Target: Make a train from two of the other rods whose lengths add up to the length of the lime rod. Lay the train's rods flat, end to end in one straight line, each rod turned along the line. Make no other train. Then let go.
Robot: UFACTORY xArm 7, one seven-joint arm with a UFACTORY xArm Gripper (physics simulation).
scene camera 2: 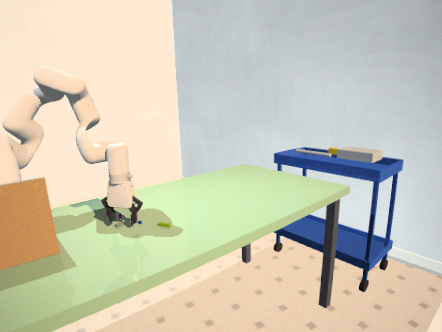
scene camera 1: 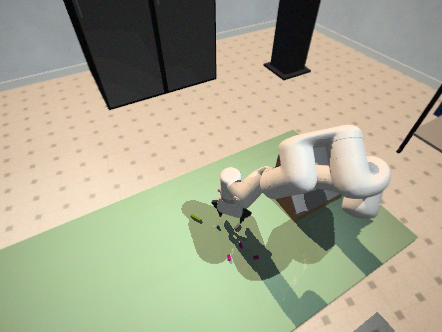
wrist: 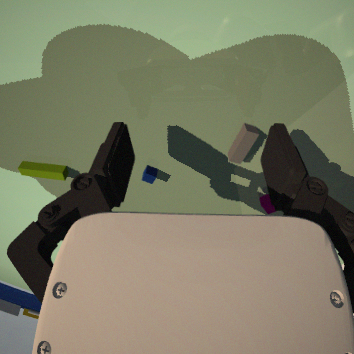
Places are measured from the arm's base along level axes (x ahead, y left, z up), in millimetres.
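Pixels of known places: gripper, fingertip midpoint: (scene camera 2: 123, 222) (scene camera 1: 231, 217) (wrist: 197, 139); arm's base, origin of the base link: (scene camera 2: 10, 208).
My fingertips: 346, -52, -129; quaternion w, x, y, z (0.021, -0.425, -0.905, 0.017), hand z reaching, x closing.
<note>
For each thing: its top centre in the pictures, then the offset to it from my fingertips, as dx, dy, dz. "spot": a spot on its surface instead. Level surfaces: height alone.
- lime rod, middle of its top: (wrist: 40, 173) (scene camera 2: 164, 223) (scene camera 1: 195, 217) +129, -83, -16
- short blue rod, middle of its top: (wrist: 148, 178) (scene camera 2: 139, 221) (scene camera 1: 218, 226) +66, +3, -16
- grey-brown rod, middle of its top: (wrist: 243, 148) (scene camera 2: 118, 223) (scene camera 1: 237, 225) -7, +39, -16
- magenta rod, surface spot: (wrist: 268, 203) spot: +21, +113, -16
- green table, its level: dz -26
The lime rod (scene camera 1: 196, 218) (scene camera 2: 164, 225) (wrist: 42, 170) lies flat on the green table, outside the left finger in the wrist view. A short blue rod (scene camera 1: 218, 228) (scene camera 2: 140, 222) (wrist: 149, 174) lies between the finger lines, nearer the left finger. A grey-brown rod (scene camera 1: 237, 227) (scene camera 2: 118, 225) (wrist: 243, 143) lies slanted near the right finger. Three magenta rods (scene camera 1: 240, 245) (scene camera 1: 229, 257) (scene camera 1: 256, 257) lie apart; part of one magenta rod (wrist: 268, 203) shows beside the right finger. My gripper (scene camera 1: 231, 216) (scene camera 2: 123, 221) (wrist: 197, 139) is open and empty, low over the table. No rods touch end to end.
A brown-walled box (scene camera 1: 286, 207) (scene camera 2: 27, 220) stands on the green table (scene camera 1: 100, 280) (scene camera 2: 225, 200) beside the arm. A blue cart (scene camera 2: 325, 166) stands beyond the table's far end. A black cabinet (scene camera 1: 125, 50) stands on the floor behind the table.
</note>
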